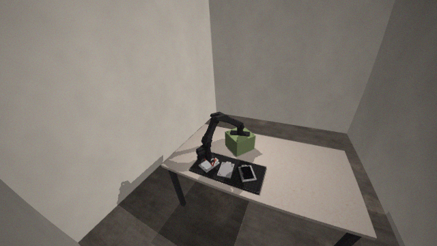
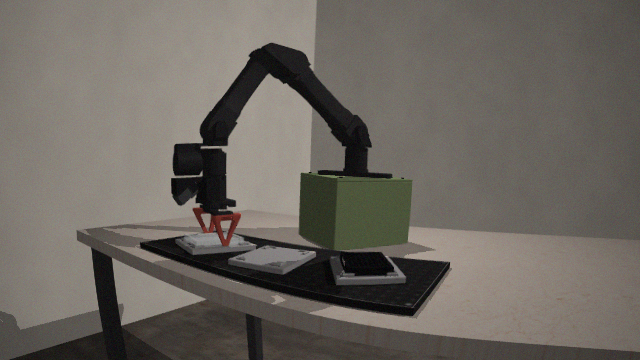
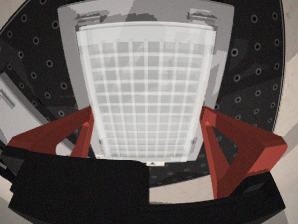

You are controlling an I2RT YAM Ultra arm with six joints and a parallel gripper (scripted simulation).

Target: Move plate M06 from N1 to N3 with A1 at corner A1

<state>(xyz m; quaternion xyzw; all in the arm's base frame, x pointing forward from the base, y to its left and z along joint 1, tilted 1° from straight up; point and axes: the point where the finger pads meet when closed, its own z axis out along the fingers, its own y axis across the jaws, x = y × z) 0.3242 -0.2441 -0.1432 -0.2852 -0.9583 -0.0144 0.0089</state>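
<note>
Right now my hand is 10 mm short of the white 96-well plate. The rest, counted from my hand: label: 70 mm behind, 50 mm to the left, 20 mm below; then black plate: 350 mm to the left, 50 mm ahead.
</note>
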